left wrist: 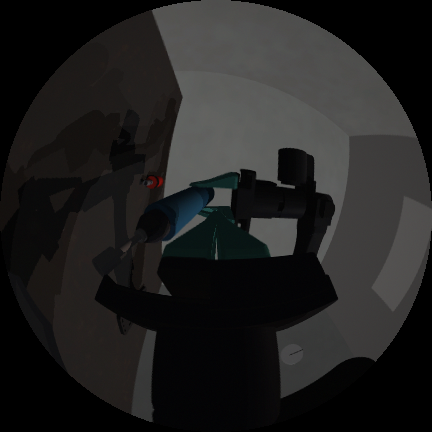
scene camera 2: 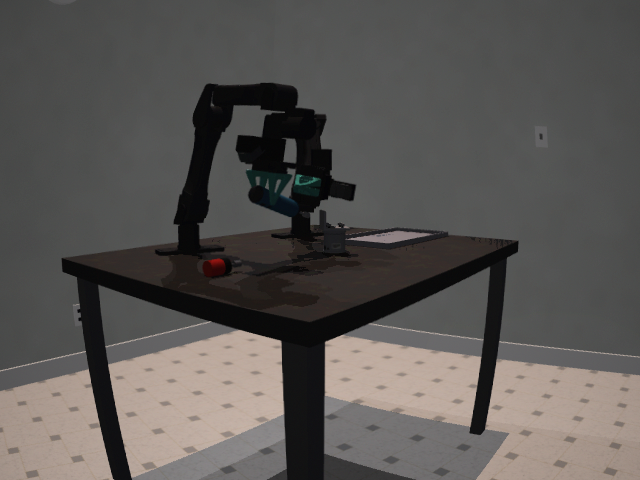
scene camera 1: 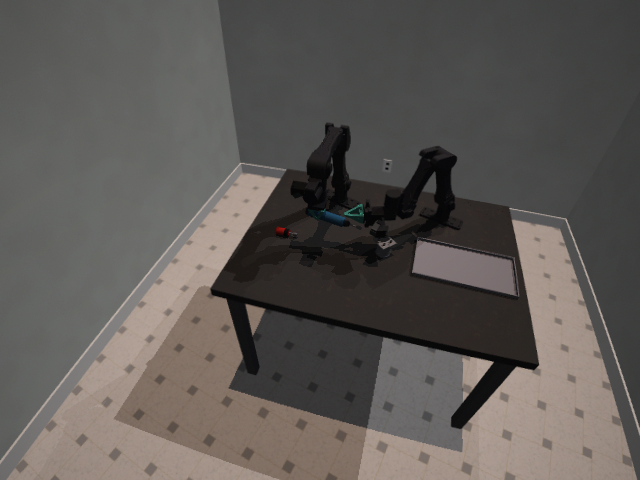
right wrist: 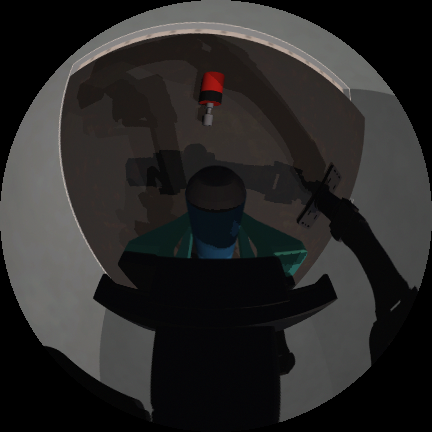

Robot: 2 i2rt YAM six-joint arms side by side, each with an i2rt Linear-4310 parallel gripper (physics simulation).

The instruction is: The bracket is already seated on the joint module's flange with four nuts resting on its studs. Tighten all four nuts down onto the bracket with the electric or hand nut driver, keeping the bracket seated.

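Places are measured from the left arm's base along level axes (x right, y back, z down), in centimetres.
Pixels of known places: left gripper, between the fingertips: [left wrist: 215,215] [scene camera 2: 297,185] [scene camera 1: 344,214]; right gripper, between the fingertips: [scene camera 2: 264,203] [scene camera 1: 317,215] [right wrist: 214,215]; left arm's base, origin of its link: [scene camera 2: 300,235] [scene camera 1: 441,218]; right arm's base, origin of its link: [scene camera 2: 189,251] [scene camera 1: 340,200] [right wrist: 320,197].
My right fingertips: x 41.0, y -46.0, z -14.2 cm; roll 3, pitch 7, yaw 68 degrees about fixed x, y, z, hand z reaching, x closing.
Note:
Ahead of a thing's pixels: the offset from my right fingertips to its middle. Level surfaces: height alone.
A grey joint module @(dy +9.5, dx -27.1, dz +10.5 cm) [scene camera 1: 383,251] [scene camera 2: 334,241] stands upright mid-table with the grey bracket @(dy +9.5, dx -27.1, dz +6.0 cm) [scene camera 1: 386,242] [scene camera 2: 322,220] on top. Small dark nuts show on the bracket; their number and seating are too small to tell. My right gripper [scene camera 1: 317,212] [scene camera 2: 272,198] [right wrist: 214,215] is shut on the blue electric nut driver @(dy +2.5, dx -6.3, dz +0.7 cm) [scene camera 1: 333,218] [scene camera 2: 283,204] [left wrist: 181,210] [right wrist: 216,225], tilted, its tip apart from the bracket in scene camera 1. My left gripper [scene camera 1: 348,213] [scene camera 2: 308,184] [left wrist: 215,215] is shut and empty, beside the driver. A red hand nut driver @(dy -4.4, dx +13.0, dz +12.5 cm) [scene camera 1: 281,231] [scene camera 2: 215,267] [left wrist: 155,181] [right wrist: 213,85] lies on the table.
A shallow tray @(dy +20.6, dx -59.7, dz +13.4 cm) [scene camera 1: 465,286] [scene camera 2: 388,246] lies at the picture's right of the module in scene camera 1. Both arms reach in from the table's back edge, their wrists close together above the table @(dz +14.2 cm) [scene camera 1: 439,320]. A dark arm base plate [right wrist: 307,218] shows in the right wrist view.

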